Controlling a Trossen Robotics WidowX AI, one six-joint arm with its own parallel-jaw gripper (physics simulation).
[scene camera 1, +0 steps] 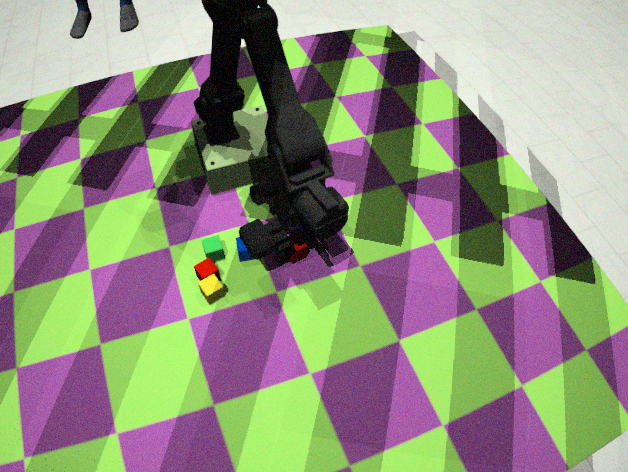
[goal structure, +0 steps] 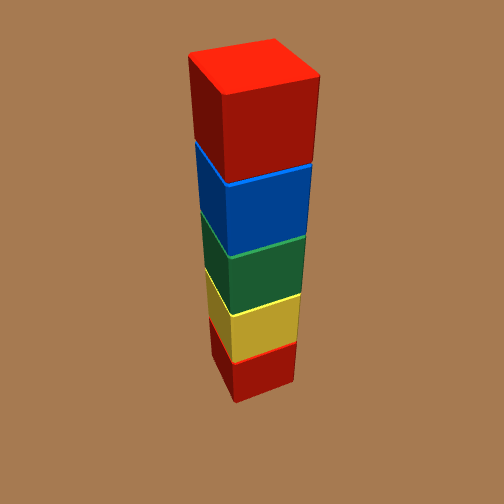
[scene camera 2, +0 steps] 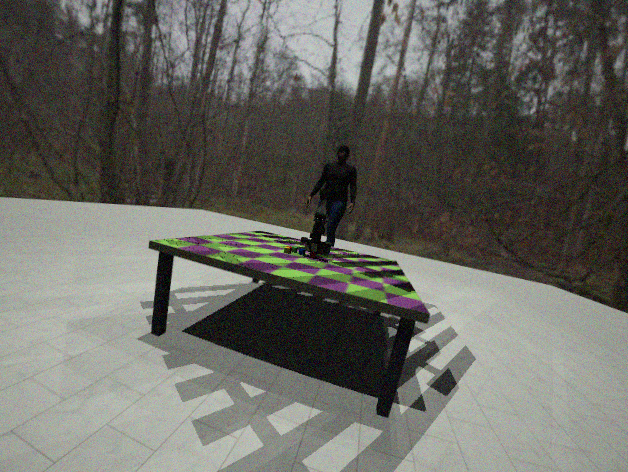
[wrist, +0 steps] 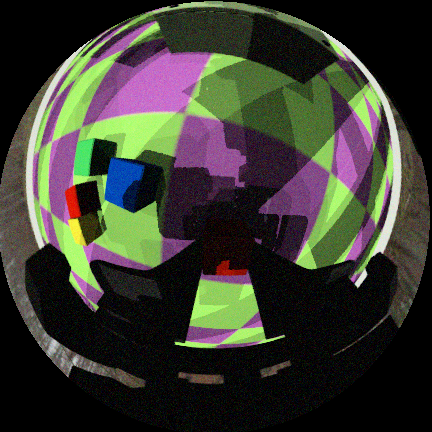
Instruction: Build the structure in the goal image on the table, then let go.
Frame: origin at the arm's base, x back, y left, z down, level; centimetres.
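Where they show: gripper, fingertip midpoint: (scene camera 1: pixel 294 249) (scene camera 2: pixel 313 255) (wrist: pixel 224 242); arm's base, origin of the base link: (scene camera 1: pixel 221 132).
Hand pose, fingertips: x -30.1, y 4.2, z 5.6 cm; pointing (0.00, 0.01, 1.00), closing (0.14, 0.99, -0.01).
Note:
Things, the pixels of their top centre, and the offset from my fingertips. Level surfaces: height alone.
- dark red cube, middle of its top: (wrist: pixel 227 259) (scene camera 1: pixel 294 243) dx +0.0, dy +0.0, dz -2.1 cm
- blue cube, middle of its top: (wrist: pixel 119 184) (scene camera 1: pixel 245 243) dx +3.7, dy -8.1, dz -1.7 cm
- green cube, middle of its top: (wrist: pixel 81 157) (scene camera 1: pixel 212 243) dx +5.9, dy -13.8, dz -1.7 cm
- yellow cube, middle of its top: (wrist: pixel 75 232) (scene camera 1: pixel 210 284) dx -2.2, dy -16.7, dz -1.7 cm
- table, its level: dz +1.6 cm
My gripper (scene camera 1: pixel 299 251) (wrist: pixel 227 252) is shut on a dark red cube (scene camera 1: pixel 299 249) (wrist: pixel 228 250) and holds it down at the table top, just right of the blue cube (scene camera 1: pixel 243 249) (wrist: pixel 123 183). A green cube (scene camera 1: pixel 213 246) (wrist: pixel 85 157) stands left of the blue one. A red cube (scene camera 1: pixel 205 267) (wrist: pixel 74 199) and a yellow cube (scene camera 1: pixel 211 287) (wrist: pixel 78 230) touch each other in front of the green one. In scene camera 2 the cubes are tiny dots beside the arm (scene camera 2: pixel 318 238).
The table (scene camera 1: pixel 456 330) (scene camera 2: pixel 329 284) has a purple and green chequered top with dark shadow patches. The arm's base block (scene camera 1: pixel 232 152) stands behind the cubes. A person (scene camera 2: pixel 335 195) stands behind the table.

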